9 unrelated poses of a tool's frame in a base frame.
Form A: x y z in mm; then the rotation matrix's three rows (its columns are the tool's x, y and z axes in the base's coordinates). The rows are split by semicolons.
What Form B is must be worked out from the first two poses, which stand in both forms.
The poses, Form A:
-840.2, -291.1, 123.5; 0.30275, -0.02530, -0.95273; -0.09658, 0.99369, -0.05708; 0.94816, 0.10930, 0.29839
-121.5, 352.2, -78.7; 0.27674, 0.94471, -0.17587; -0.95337, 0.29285, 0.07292; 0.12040, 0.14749, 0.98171
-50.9, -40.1, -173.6; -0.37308, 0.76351, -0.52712; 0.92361, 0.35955, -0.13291; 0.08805, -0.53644, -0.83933
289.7, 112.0, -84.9; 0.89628, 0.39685, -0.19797; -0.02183, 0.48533, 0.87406; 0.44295, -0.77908, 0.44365
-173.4, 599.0, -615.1; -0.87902, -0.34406, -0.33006; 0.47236, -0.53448, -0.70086; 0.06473, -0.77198, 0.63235
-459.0, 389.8, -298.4; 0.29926, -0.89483, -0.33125; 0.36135, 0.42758, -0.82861; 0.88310, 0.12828, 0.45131
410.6, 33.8, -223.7; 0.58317, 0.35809, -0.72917; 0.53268, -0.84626, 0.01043; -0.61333, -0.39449, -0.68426
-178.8, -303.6, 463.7; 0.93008, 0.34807, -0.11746; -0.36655, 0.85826, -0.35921; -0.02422, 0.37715, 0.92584
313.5, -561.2, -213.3; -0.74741, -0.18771, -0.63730; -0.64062, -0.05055, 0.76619; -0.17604, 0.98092, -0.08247
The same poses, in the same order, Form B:
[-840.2, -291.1, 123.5, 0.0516, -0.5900, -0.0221, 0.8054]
[-121.5, 352.2, -78.7, 0.0233, -0.0927, -0.5942, 0.7986]
[-50.9, -40.1, -173.6, -0.5260, -0.8019, 0.2087, 0.1918]
[289.7, 112.0, -84.9, -0.4918, -0.1907, -0.1245, 0.8404]
[-173.4, 599.0, -615.1, -0.0760, -0.4220, 0.8726, 0.2339]
[-459.0, 389.8, -298.4, 0.3242, -0.4114, 0.4256, 0.7379]
[410.6, 33.8, -223.7, -0.8823, -0.2524, 0.3804, 0.1147]
[-178.8, -303.6, 463.7, 0.1910, -0.0242, -0.1854, 0.9636]
[313.5, -561.2, -213.3, 0.3105, -0.6670, -0.6549, 0.1729]

